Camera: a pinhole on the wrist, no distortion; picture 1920 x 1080 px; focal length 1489.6 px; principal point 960.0 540.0 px. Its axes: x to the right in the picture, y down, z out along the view. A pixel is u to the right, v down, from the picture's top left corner.
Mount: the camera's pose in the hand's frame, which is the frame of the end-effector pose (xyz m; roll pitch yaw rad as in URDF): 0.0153 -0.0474 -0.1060 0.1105 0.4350 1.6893
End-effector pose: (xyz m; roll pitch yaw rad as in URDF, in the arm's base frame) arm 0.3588 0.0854 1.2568 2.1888 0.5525 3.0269
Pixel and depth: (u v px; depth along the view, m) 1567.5 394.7 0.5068
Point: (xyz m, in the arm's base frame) 0.2707 0.5176 1.3406
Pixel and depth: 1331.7 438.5 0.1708
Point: 0.3194 0.1515 1.2707
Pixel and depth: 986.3 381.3 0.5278
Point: 0.3465 0.4939 1.1585
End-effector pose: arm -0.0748 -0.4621 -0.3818 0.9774 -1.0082 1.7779
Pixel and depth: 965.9 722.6 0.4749
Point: 0.1619 -0.6884 -0.2282
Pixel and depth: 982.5 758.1 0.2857
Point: 0.0354 -0.5730 -0.3103
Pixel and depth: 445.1 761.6 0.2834
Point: 0.1091 -0.5049 -0.3304
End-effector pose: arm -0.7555 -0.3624 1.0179 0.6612 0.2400 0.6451
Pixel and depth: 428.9 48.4 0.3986
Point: -0.4580 -0.3641 1.2069
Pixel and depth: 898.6 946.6 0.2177
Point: -0.7387 -0.3933 1.1216
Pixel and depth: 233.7 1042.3 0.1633
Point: -0.7112 -0.4431 1.0528
